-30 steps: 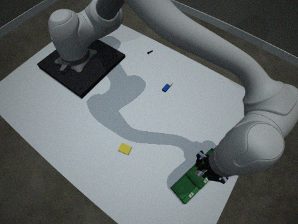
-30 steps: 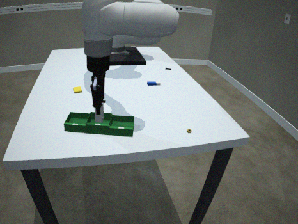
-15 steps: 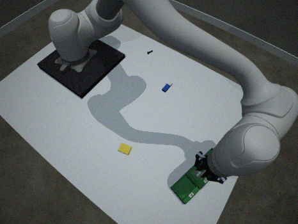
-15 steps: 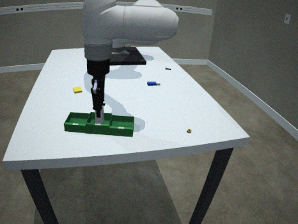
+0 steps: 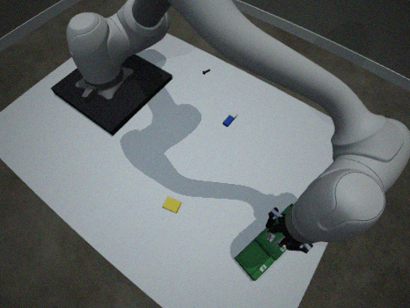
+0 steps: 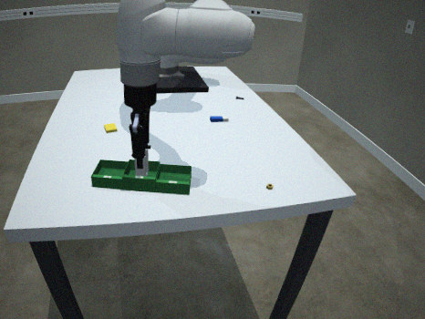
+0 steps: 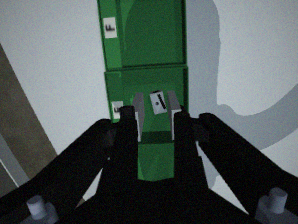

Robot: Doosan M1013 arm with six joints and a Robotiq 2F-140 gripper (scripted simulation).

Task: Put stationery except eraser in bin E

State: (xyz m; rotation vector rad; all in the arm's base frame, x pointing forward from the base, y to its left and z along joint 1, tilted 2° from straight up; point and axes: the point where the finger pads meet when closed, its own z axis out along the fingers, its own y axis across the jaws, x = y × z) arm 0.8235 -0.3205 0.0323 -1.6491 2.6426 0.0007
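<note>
Now: hand 1 cm short of the green bin tray and 3 cm above it. The rest, counted from my hand: flat yellow block (33 cm behind, 3 cm to the right, 4 cm below); then yellow nut (14 cm ahead, 30 cm to the left, 5 cm below); then white pencil sharpener (3 cm below).
</note>
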